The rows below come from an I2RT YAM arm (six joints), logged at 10 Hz.
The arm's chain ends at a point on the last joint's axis. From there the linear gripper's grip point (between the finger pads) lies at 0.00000 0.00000 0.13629 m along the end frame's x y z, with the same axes.
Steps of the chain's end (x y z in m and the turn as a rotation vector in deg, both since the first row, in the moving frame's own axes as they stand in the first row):
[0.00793 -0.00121 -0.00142 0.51 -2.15 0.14]
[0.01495 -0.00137 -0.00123 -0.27 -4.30 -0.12]
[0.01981 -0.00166 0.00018 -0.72 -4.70 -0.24]
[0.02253 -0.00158 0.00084 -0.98 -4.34 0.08]
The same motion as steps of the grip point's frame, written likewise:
[0.00282 -0.00243 -0.00152 0.51 -2.15 0.14]
[0.00473 -0.00072 -0.00162 -0.27 -4.30 -0.12]
[0.00865 0.00007 -0.00029 -0.72 -4.70 -0.24]
[0.01222 0.00074 0.00043 -0.98 -4.34 0.08]

